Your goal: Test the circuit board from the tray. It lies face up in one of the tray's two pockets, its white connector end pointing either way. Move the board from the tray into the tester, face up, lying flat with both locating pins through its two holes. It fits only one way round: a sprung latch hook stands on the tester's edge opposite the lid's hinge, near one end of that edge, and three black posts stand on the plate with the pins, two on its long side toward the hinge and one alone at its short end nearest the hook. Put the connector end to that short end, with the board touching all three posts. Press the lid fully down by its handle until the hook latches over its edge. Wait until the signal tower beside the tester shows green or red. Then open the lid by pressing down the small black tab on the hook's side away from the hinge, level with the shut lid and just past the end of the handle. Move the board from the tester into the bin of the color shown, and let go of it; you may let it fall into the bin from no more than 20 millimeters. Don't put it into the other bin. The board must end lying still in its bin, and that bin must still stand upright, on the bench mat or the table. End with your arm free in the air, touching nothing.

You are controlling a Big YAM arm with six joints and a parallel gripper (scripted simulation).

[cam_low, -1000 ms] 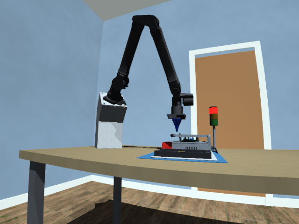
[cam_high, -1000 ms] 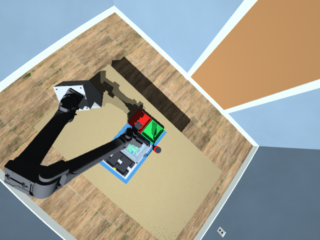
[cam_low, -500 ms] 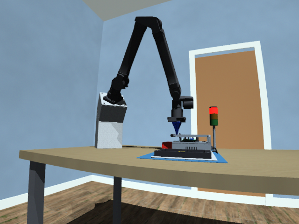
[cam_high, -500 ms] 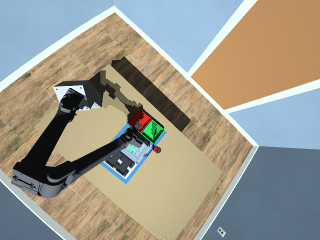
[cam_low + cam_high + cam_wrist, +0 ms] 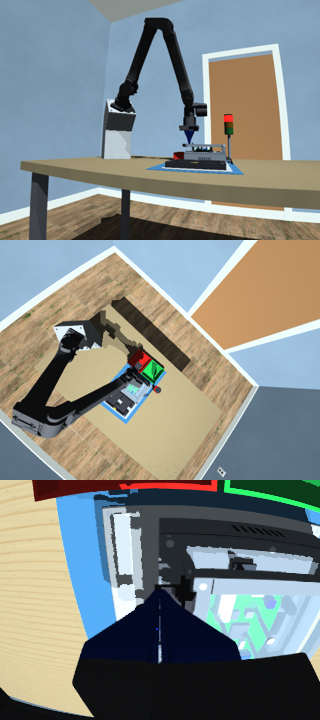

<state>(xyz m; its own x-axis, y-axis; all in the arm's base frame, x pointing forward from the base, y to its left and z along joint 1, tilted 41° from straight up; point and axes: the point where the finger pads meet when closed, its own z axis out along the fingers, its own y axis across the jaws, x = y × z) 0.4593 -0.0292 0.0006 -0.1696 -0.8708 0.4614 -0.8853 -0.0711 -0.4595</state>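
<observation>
My gripper is now 10 mm short of the black latch hook and 20 mm above it. Round my hand: green circuit board (60 mm ahead, 70 mm to the right, 30 mm below); tester plate (70 mm ahead, 70 mm to the right, 40 mm below); tester lid (60 mm ahead, 70 mm to the right, 20 mm below).
</observation>
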